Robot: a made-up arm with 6 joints.
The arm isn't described. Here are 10 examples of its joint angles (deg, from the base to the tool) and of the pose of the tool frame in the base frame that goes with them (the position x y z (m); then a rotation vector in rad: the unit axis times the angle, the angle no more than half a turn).
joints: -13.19 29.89 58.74 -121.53 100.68 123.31
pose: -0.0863 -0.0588 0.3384 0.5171 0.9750 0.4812
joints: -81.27 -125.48 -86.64 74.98 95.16 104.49
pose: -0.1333 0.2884 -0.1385 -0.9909 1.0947 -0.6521
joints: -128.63 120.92 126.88 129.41 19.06 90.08
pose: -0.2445 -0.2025 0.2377 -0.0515 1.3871 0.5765
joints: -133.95 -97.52 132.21 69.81 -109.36 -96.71
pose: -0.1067 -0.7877 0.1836 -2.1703 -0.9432 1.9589
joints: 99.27 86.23 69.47 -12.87 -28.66 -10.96
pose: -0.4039 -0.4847 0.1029 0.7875 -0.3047 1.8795
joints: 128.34 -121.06 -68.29 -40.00 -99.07 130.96
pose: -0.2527 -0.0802 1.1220 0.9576 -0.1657 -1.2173
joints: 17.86 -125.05 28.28 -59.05 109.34 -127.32
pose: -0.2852 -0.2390 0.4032 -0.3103 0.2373 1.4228
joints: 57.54 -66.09 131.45 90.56 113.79 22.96
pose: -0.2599 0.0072 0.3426 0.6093 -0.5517 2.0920
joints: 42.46 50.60 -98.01 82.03 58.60 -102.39
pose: -0.4091 0.0489 0.6956 1.2221 0.7868 -0.2443
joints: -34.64 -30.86 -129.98 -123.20 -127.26 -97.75
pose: 0.2717 0.7020 0.1432 0.4466 2.6183 -0.6209
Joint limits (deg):
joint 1: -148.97..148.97
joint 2: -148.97..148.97
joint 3: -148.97..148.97
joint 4: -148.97..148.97
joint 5: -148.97..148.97
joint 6: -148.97..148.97
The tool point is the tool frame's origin. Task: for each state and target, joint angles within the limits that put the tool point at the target. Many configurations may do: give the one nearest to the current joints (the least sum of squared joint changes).
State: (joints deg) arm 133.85 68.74 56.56 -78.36 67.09 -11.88
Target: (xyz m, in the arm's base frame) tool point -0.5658 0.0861 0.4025
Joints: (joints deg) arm 126.82 69.37 63.72 -77.39 57.83 -15.31
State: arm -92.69 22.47 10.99 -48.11 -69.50 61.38
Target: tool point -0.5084 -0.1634 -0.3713
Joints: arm -93.29 17.55 41.94 -55.13 -12.38 84.59
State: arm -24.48 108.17 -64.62 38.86 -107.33 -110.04
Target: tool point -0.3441 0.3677 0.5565
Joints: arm -17.12 82.76 -64.90 58.00 -119.01 -84.09
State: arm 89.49 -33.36 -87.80 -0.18 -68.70 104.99
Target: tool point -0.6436 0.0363 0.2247
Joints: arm 84.30 -55.38 -100.26 1.71 -35.56 82.82
